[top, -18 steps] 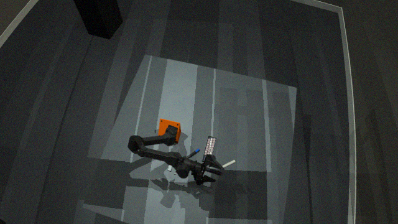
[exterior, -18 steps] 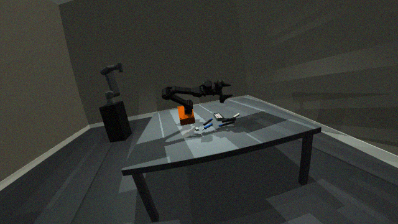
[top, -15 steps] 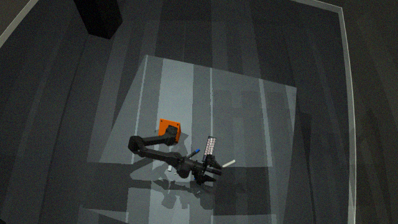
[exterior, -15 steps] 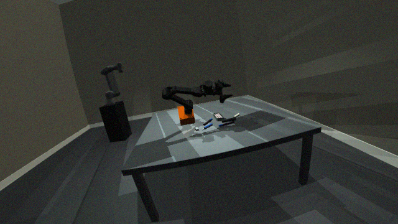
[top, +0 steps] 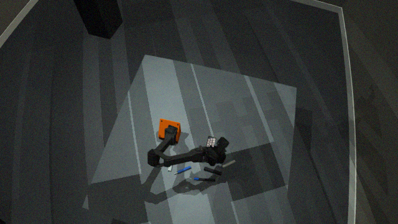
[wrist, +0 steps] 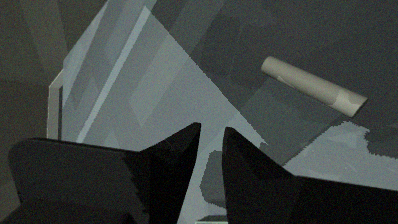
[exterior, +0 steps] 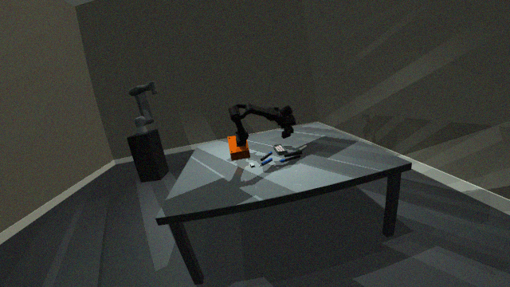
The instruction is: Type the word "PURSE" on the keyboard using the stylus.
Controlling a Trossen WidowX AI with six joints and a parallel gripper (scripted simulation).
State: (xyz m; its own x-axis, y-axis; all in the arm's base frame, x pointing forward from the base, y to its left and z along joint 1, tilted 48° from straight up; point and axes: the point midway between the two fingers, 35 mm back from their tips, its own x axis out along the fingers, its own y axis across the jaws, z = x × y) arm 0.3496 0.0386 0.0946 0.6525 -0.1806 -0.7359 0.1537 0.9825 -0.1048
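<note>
Now: the blue stylus 24 cm behind my gripper tip, 19 cm to the right of it and 12 cm below it. The rest, counted from my gripper tip: white cylinder 12 cm below, 5 cm ahead, 3 cm to the right; then stylus tip 26 cm behind, 21 cm to the right, 12 cm below; then grey block 31 cm behind, 18 cm to the right, 13 cm below.
</note>
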